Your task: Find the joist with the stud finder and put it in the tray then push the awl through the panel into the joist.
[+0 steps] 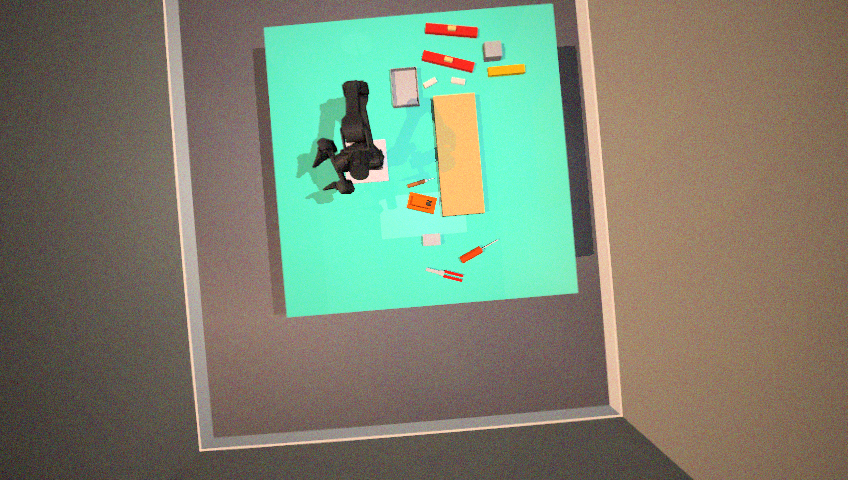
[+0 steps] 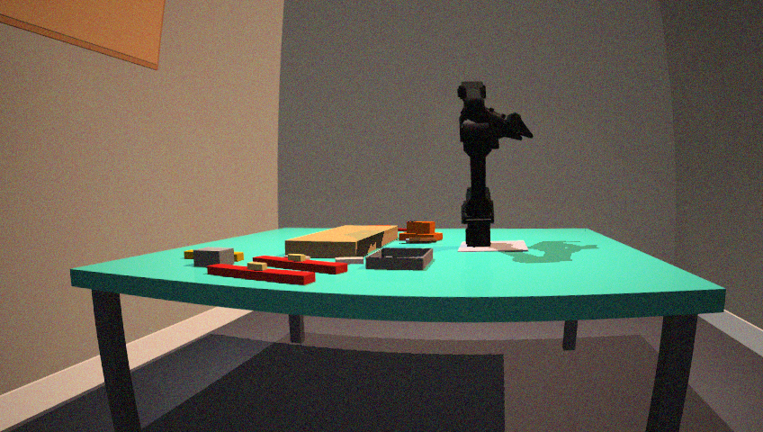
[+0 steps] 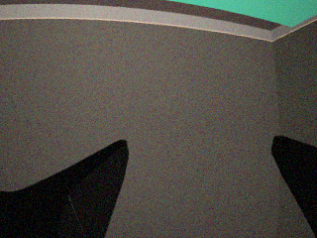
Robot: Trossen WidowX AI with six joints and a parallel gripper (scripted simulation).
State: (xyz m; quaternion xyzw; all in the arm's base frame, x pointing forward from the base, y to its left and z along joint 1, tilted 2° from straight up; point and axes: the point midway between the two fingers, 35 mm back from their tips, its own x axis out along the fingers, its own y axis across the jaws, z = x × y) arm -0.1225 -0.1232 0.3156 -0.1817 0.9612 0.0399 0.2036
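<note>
The orange stud finder lies 36 cm ahead of my gripper tip, 27 cm below it and 7 cm to the right of it. Round my gripper tip: awl: 36 cm ahead, 31 cm below, 3 cm to the left; grey tray: 45 cm to the left, 30 cm below, 30 cm ahead; red screwdriver: 61 cm ahead, 30 cm below, 27 cm to the right.
</note>
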